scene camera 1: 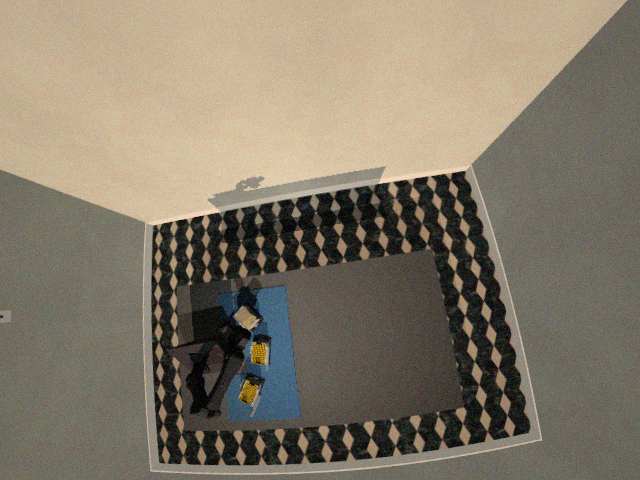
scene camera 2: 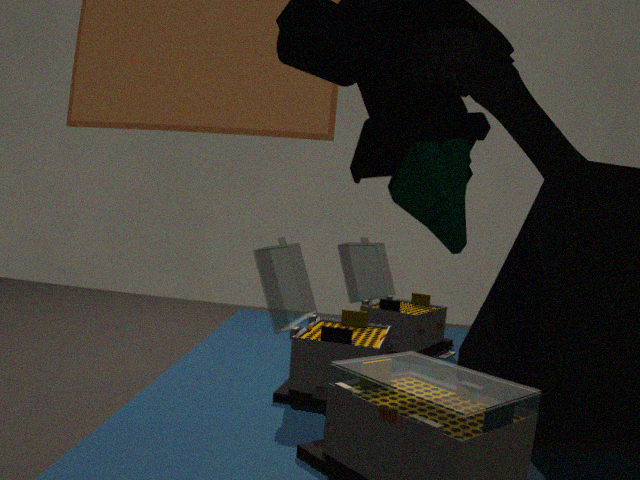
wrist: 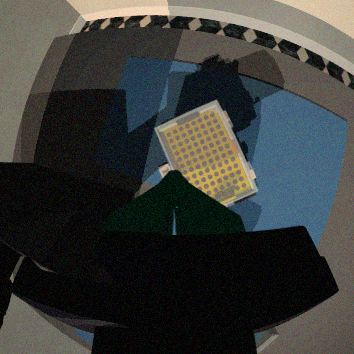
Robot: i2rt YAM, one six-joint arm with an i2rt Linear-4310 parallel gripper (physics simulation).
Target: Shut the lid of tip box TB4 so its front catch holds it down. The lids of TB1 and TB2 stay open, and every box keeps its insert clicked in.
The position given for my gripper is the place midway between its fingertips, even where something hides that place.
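Note:
Through scene camera 2 I can see my gripper (scene camera 2: pixel 459 249), and the same view gives me a tip box (scene camera 2: pixel 422 333) as well as another tip box (scene camera 2: pixel 307 385). The wrist view has my gripper (wrist: pixel 173 177) too.

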